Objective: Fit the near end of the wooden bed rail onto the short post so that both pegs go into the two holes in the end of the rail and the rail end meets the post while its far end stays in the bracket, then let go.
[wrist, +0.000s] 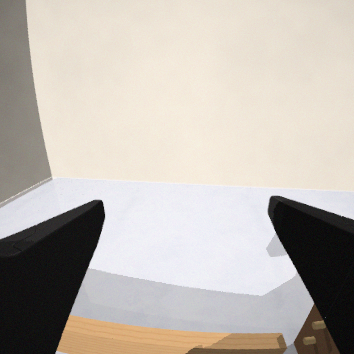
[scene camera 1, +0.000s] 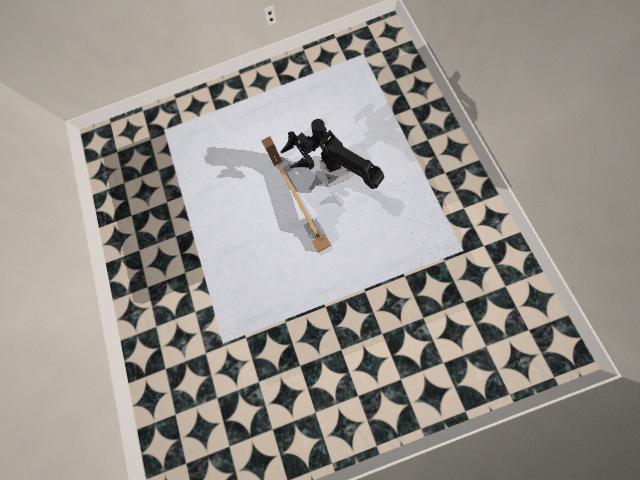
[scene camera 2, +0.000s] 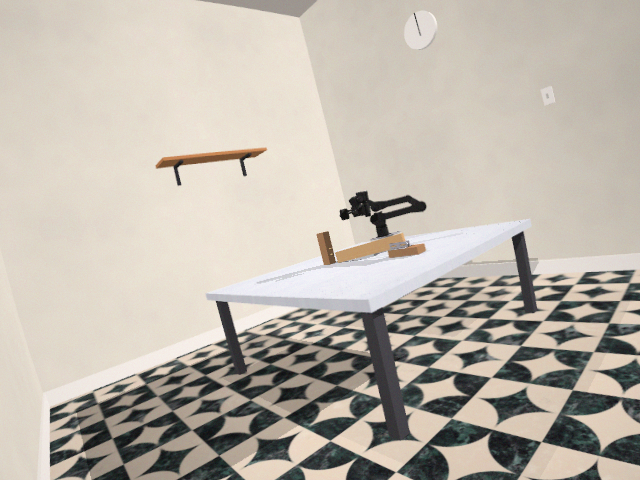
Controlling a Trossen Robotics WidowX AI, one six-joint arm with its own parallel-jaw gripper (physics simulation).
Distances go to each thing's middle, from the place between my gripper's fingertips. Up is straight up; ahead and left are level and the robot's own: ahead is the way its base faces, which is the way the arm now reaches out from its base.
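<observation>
Wooden bed rail [scene camera 2: 381,245]: my hand is 1 cm short of it, 12 cm to the right of it and 20 cm above it.
</observation>
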